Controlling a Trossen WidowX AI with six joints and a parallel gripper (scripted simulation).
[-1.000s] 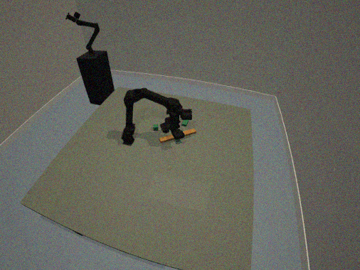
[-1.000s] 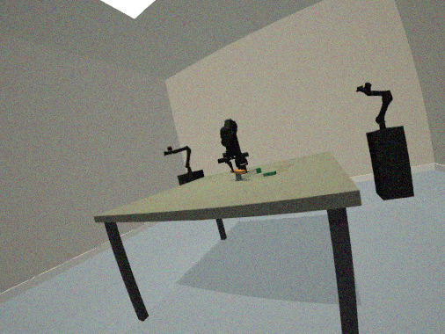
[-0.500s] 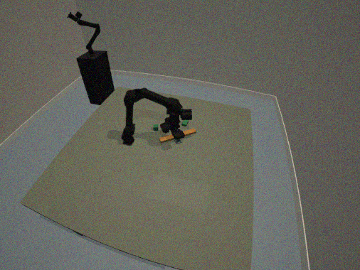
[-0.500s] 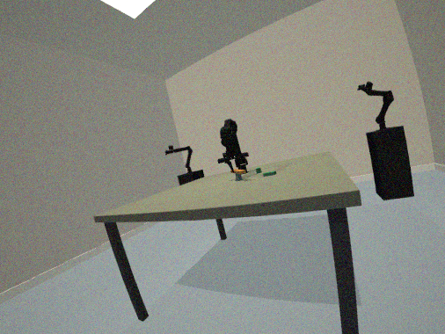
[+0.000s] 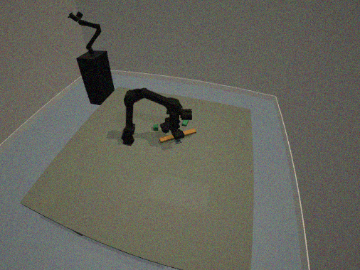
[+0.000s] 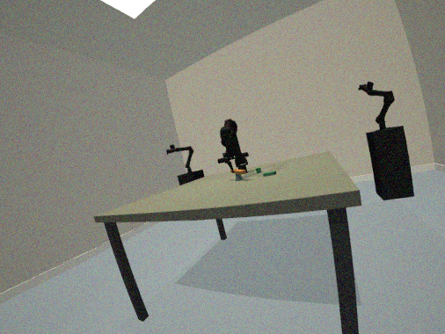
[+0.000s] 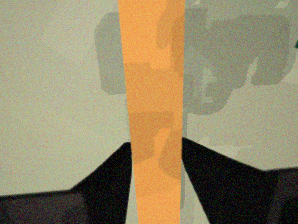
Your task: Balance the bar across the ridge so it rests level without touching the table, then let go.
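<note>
The orange bar is 2 cm to the left of my gripper tip and 2 cm ahead of it.
</note>
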